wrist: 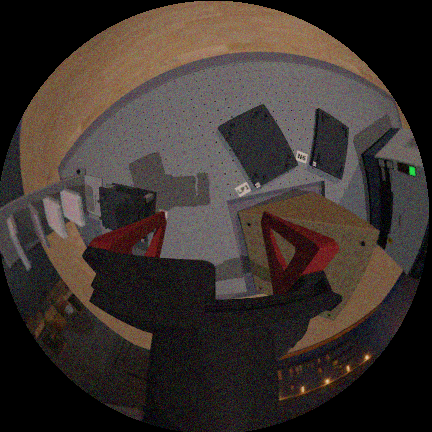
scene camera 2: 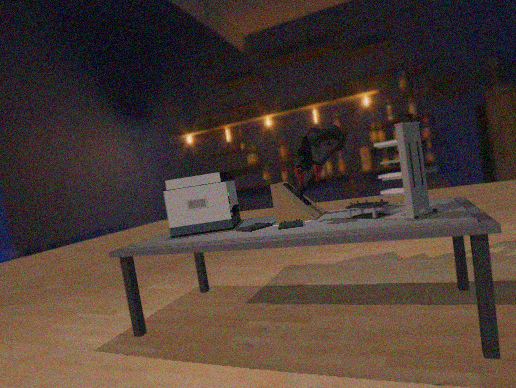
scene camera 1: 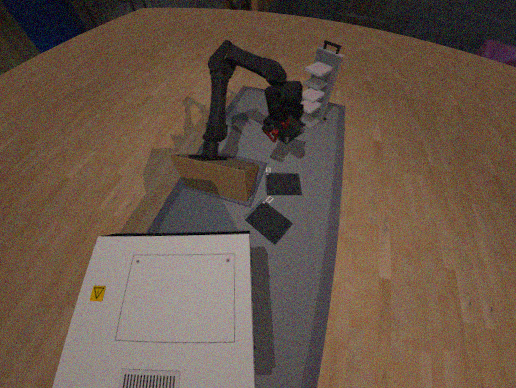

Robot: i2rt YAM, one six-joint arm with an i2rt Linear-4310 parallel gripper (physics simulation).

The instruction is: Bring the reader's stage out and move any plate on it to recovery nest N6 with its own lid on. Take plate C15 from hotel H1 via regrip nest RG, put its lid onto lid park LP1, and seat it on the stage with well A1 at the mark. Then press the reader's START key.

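Seen in the pictures: gripper, fingertip midpoint: (wrist: 213, 216) (scene camera 2: 309, 182) (scene camera 1: 279, 135); arm's base, link origin: (scene camera 2: 296, 194) (scene camera 1: 209, 158).
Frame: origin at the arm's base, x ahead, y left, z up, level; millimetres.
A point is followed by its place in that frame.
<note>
My gripper (scene camera 1: 279, 129) @[y 194, x 250, z 70 mm] (scene camera 2: 308, 175) @[y 194, x 250, z 70 mm] (wrist: 213, 216) @[y 194, x 250, z 70 mm] is open, with no object between its red fingers. It hangs above the table between hotel H1 and the lid park. Hotel H1 (scene camera 2: 411, 170) @[y 693, x 371, z 69 mm] holds several pale plates; a pinkish one (scene camera 1: 319, 69) (wrist: 72, 207) shows, and which is C15 cannot be read. Regrip nest RG (scene camera 2: 367, 205) @[y 475, x 279, z -69 mm] (wrist: 125, 200) @[y 409, x 260, z -57 mm] is dark, partly behind a finger in the wrist view, with no plate seen on it. Lid park LP1 (scene camera 1: 283, 184) @[y 89, x 331, z -119 mm] (scene camera 2: 291, 224) @[y 114, x 361, z -119 mm] (wrist: 257, 145) @[y 103, x 326, z -119 mm] and nest N6 (scene camera 1: 269, 222) @[y -120, x 343, z -117 mm] (scene camera 2: 254, 226) @[y -108, x 352, z -117 mm] (wrist: 330, 145) @[y -104, x 333, z -117 mm] bear no lid or plate. The reader (scene camera 1: 175, 300) @[y -480, x 264, z 200 mm] (scene camera 2: 200, 205) @[y -412, x 401, z 31 mm] (wrist: 407, 200) shows no stage outside.
The wooden wedge base (scene camera 1: 220, 179) @[y -75, x 100, z -3 mm] (scene camera 2: 292, 202) @[y 54, x 187, z -27 mm] (wrist: 310, 230) of the arm stands beside LP1. A green light (wrist: 412, 171) glows on the reader's front. The hotel has a black handle on top. The grey table's edge (wrist: 260, 56) @[y 32, x 603, z -142 mm] curves past the nests in the wrist view.
</note>
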